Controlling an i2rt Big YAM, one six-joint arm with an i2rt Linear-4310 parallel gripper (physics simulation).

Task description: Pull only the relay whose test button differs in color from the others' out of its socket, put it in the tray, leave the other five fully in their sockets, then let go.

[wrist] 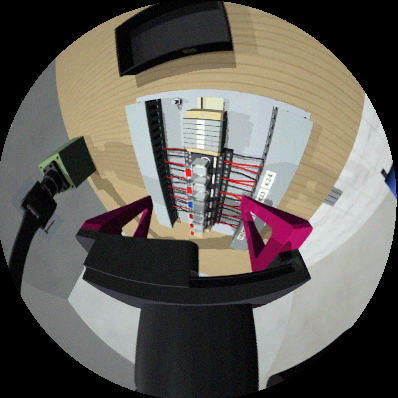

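My gripper [196,200], visible. Grey panel [248,115], visible.
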